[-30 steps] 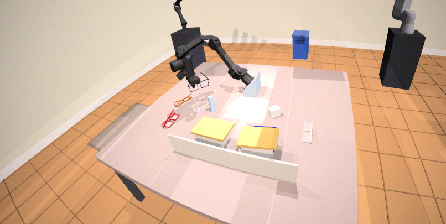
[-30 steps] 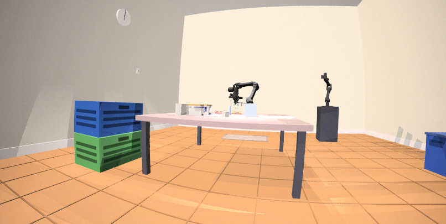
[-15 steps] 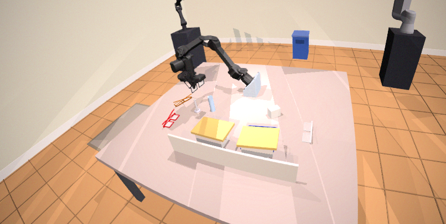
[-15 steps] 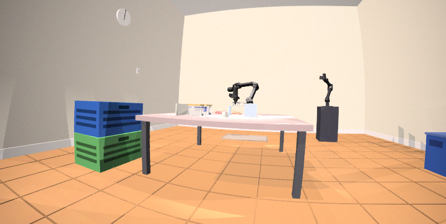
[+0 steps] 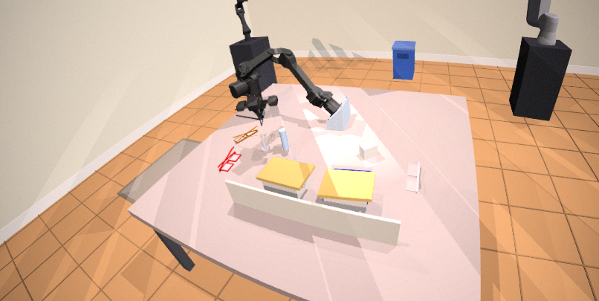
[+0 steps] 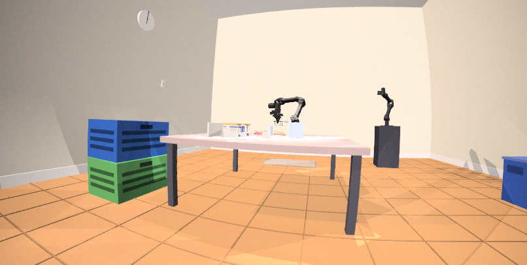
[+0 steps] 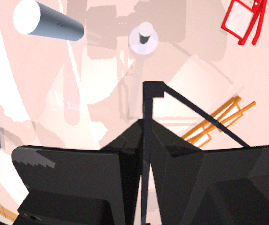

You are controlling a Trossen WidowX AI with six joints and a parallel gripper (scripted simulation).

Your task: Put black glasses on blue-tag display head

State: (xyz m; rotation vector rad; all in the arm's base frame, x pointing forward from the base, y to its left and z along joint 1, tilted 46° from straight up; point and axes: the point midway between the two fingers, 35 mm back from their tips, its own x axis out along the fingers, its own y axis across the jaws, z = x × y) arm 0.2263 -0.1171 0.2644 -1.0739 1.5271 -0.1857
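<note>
The round stand lies 9 cm below my gripper tip, 6 cm ahead of it and 4 cm to the left of it. The rest, counted from my gripper tip: white cube 49 cm to the left, 9 cm below, 5 cm behind; pale blue cylinder 13 cm to the left, 7 cm below, 2 cm ahead; low white wall 42 cm to the left, 36 cm ahead, 6 cm below.
</note>
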